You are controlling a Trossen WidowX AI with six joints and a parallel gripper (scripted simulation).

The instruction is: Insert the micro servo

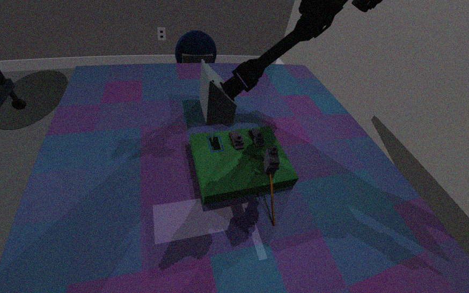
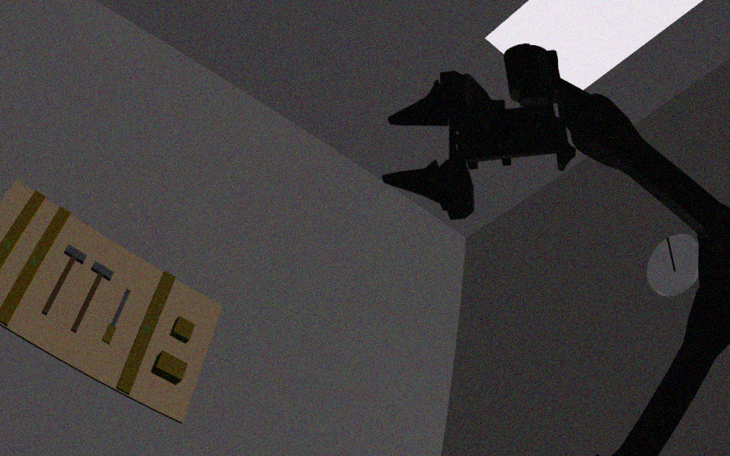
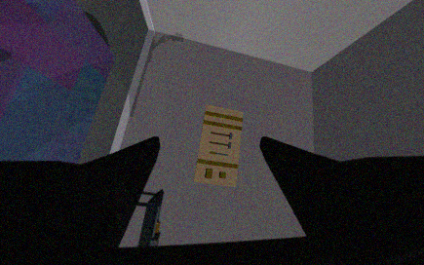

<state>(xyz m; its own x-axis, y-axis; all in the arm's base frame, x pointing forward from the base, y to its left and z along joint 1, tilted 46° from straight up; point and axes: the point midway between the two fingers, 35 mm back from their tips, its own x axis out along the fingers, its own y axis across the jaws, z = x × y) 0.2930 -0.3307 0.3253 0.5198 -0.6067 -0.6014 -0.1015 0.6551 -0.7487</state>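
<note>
Right now the green deck is 54 cm below my gripper tip, 4 cm behind it and 1 cm to the left of it.
</note>
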